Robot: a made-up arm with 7 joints. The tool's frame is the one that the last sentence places.
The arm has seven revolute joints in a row. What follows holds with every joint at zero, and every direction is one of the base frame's.
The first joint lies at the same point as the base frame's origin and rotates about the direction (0, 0.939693, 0.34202).
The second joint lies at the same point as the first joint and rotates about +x.
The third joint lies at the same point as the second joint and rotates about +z.
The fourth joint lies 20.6 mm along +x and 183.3 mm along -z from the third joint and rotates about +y.
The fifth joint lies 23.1 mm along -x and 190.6 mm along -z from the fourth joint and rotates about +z.
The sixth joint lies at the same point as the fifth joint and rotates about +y.
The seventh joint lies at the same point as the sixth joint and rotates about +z.
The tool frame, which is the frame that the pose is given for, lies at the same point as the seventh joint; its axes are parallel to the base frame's.
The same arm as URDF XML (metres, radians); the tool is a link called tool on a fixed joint. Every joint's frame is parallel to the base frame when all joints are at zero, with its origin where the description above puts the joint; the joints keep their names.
<robot name="arm">
<joint name="tool_joint" type="fixed"><parent link="link7"/><child link="tool"/><origin xyz="0 0 0" rpy="0 0 0"/></joint>
<joint name="joint 7" type="continuous"><parent link="link6"/><child link="link7"/><origin xyz="0 0 0" rpy="0 0 0"/><axis xyz="0 0 1"/></joint>
<joint name="joint 6" type="continuous"><parent link="link5"/><child link="link6"/><origin xyz="0 0 0" rpy="0 0 0"/><axis xyz="0 1 0"/></joint>
<joint name="joint 5" type="continuous"><parent link="link4"/><child link="link5"/><origin xyz="-0.0231 0 -0.1906" rpy="0 0 0"/><axis xyz="0 0 1"/></joint>
<joint name="joint 4" type="continuous"><parent link="link3"/><child link="link4"/><origin xyz="0.0206 0 -0.1833" rpy="0 0 0"/><axis xyz="0 1 0"/></joint>
<joint name="joint 3" type="continuous"><parent link="link2"/><child link="link3"/><origin xyz="0 0 0" rpy="0 0 0"/><axis xyz="0 0 1"/></joint>
<joint name="joint 2" type="continuous"><parent link="link1"/><child link="link2"/><origin xyz="0 0 0" rpy="0 0 0"/><axis xyz="1 0 0"/></joint>
<joint name="joint 1" type="continuous"><parent link="base"/><child link="link1"/><origin xyz="0 0 0" rpy="0 0 0"/><axis xyz="0 0.9397 0.342"/></joint>
<link name="base"/>
<link name="link1"/>
<link name="link2"/>
<link name="link3"/>
<link name="link4"/>
<link name="link5"/>
<link name="link6"/>
<link name="link7"/>
<link name="tool"/>
</robot>

